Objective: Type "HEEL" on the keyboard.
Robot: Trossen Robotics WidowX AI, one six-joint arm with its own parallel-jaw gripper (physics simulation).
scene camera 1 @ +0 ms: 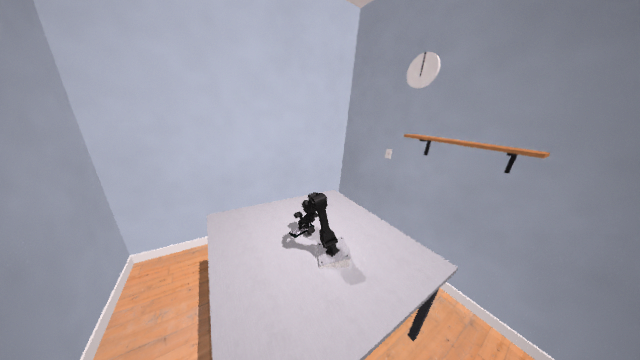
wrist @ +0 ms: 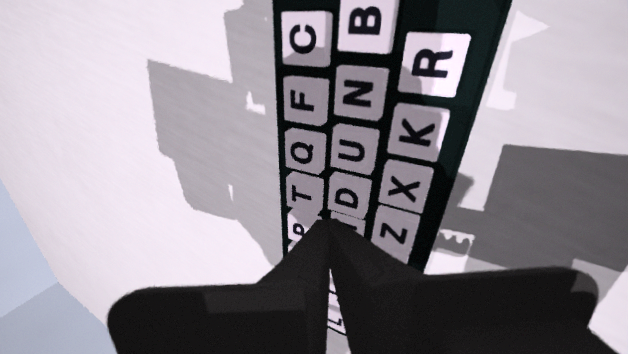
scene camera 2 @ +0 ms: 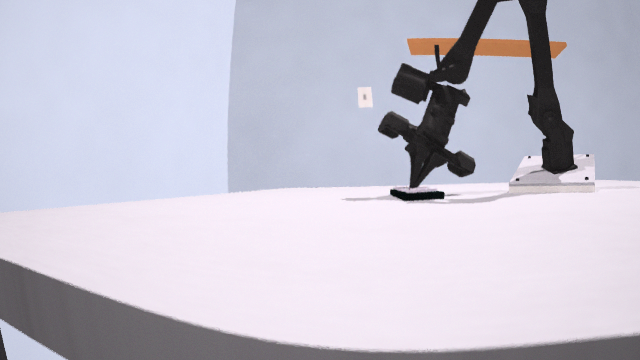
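Seen in the pictures: gripper, between the fingertips: [scene camera 1: 299, 229] [wrist: 326, 228]; arm's base, origin of its link: [scene camera 1: 332, 251] [scene camera 2: 559, 167].
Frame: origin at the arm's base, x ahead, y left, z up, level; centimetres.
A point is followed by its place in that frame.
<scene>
The keyboard [scene camera 1: 295, 234] @(y 8.4, x 29.2, z -3.0 cm) [scene camera 2: 425, 196] @(y 10.3, x 31.1, z -4.1 cm) [wrist: 467, 100] @(y -3.2, x 29.8, z -3.5 cm) is a small dark green board with pale, black-lettered keys, lying flat on the table. My gripper [scene camera 2: 413, 186] @(y 3.1, x 32.9, z -3.3 cm) [wrist: 326, 228] @(y 3.1, x 32.9, z -3.3 cm) is shut and empty, tilted, with its fingertips at the key tops. In the wrist view the tips overlap a partly covered key beside the P key [wrist: 298, 230] @(y 3.6, x 34.0, z -3.0 cm), just below the D key [wrist: 345, 197] @(y 1.0, x 32.4, z -3.0 cm) and left of the Z key [wrist: 395, 234] @(y 1.7, x 30.2, z -3.0 cm). An L key [wrist: 336, 317] @(y 8.1, x 31.3, z -3.0 cm) shows partly between the fingers. The H and E keys cannot be made out; the fingers hide much of the keyboard's lower part.
The table [scene camera 1: 260, 300] @(y 45.5, x -0.5, z -4.6 cm) [scene camera 2: 300, 260] @(y 51.1, x 40.3, z -4.6 cm) carries the keyboard and the arm's white base plate [scene camera 1: 325, 262] @(y 8.2, x -3.0, z -1.7 cm) [scene camera 2: 530, 175] @(y 0.4, x 7.6, z -1.5 cm). The wrist view also shows T, Q, F, C, U, N, B, X, K and R keys. A wooden shelf [scene camera 1: 475, 145] [scene camera 2: 510, 48] is on the wall behind.
</scene>
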